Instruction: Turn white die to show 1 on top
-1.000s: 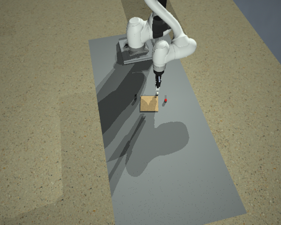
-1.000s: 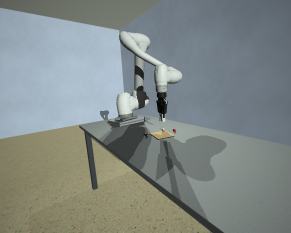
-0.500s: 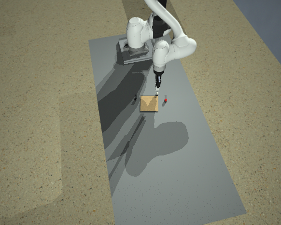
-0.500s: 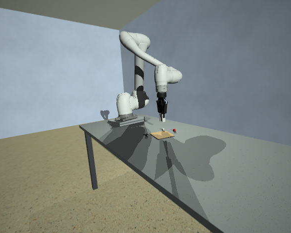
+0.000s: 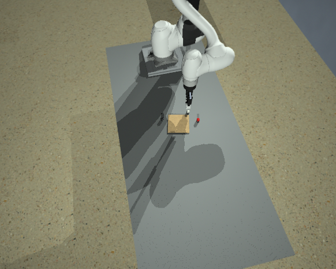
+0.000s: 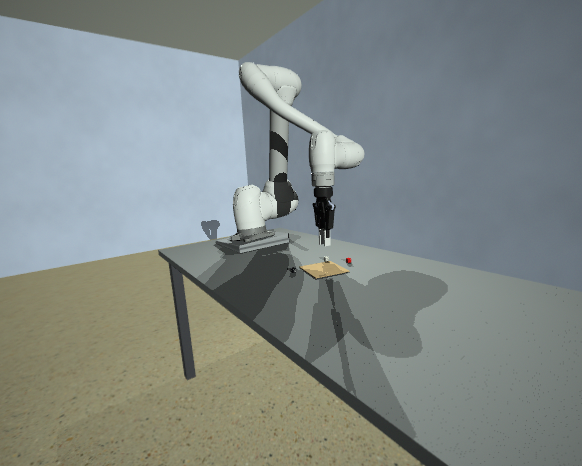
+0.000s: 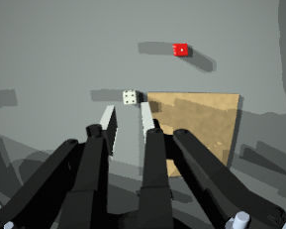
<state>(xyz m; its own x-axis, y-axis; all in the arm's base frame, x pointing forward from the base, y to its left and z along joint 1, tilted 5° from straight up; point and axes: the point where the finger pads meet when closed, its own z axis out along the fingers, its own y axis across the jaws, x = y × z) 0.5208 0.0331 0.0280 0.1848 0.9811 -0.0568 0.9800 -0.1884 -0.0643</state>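
Right now the white die is 10 mm to the left of my hand and 90 mm below it. Round my hand: black die 10 mm ahead, 180 mm to the right, 90 mm below; tan mat 70 mm ahead, 80 mm to the right, 100 mm below; red die 80 mm ahead, 50 mm to the left, 90 mm below.
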